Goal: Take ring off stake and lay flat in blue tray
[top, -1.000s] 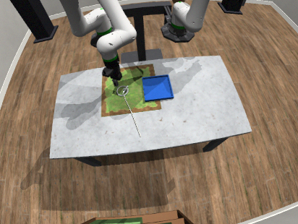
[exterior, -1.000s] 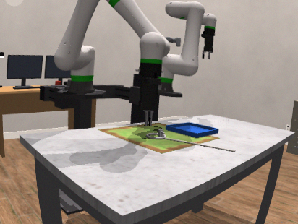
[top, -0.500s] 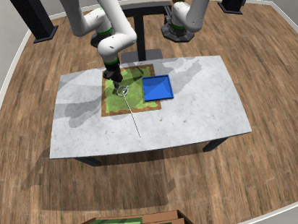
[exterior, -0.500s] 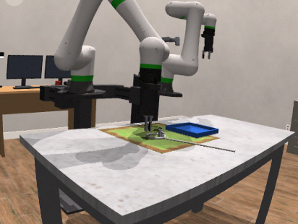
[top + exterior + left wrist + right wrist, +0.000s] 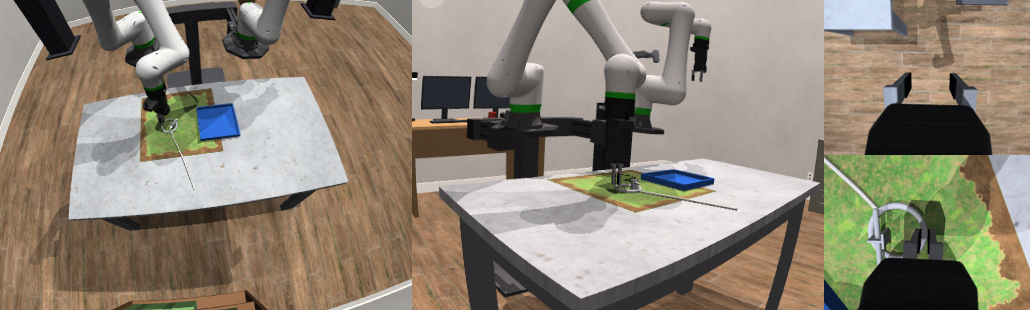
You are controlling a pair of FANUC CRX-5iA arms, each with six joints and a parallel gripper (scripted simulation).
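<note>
Now: the grey ring 2 cm ahead of my right hand, 3 cm to the left of it and 3 cm below it. Also, from my right hand: grey stake: 2 cm ahead, 5 cm to the left, 2 cm below; then blue tray: 2 cm ahead, 28 cm to the left, 2 cm below.
</note>
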